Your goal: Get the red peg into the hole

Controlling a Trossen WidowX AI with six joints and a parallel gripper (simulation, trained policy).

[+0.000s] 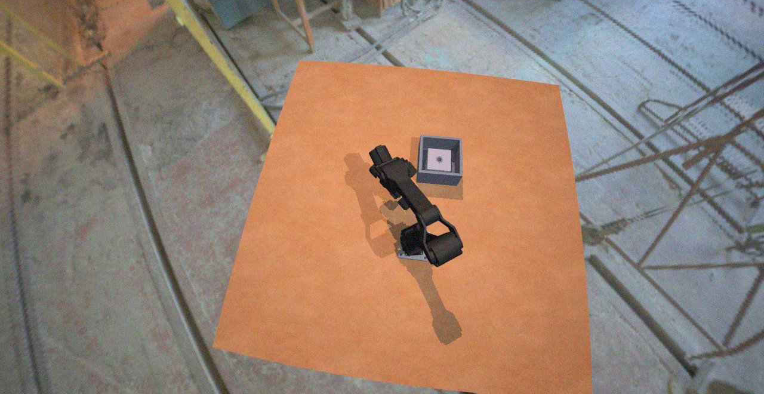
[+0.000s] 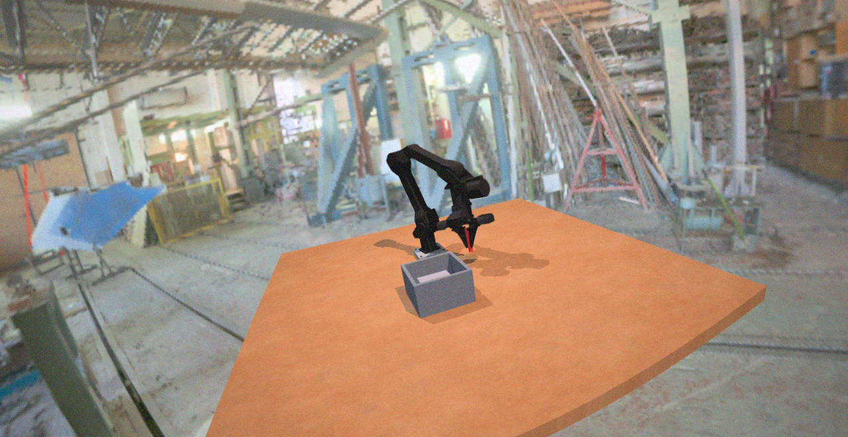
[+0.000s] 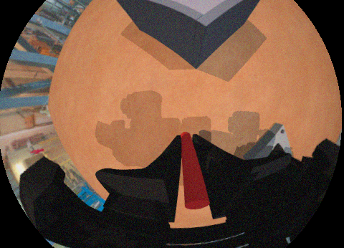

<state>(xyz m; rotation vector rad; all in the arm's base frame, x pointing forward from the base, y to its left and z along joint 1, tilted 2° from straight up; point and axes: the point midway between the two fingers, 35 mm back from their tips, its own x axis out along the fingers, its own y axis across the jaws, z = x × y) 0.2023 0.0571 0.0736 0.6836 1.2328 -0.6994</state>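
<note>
My gripper tip is 11 cm short of the pale plate, 18 cm to the left of it and 2 cm above it. Also, from my gripper tip: grey box: 11 cm ahead, 18 cm to the right, 4 cm below; red peg: 1 cm behind, 1 cm to the left, 2 cm above.
</note>
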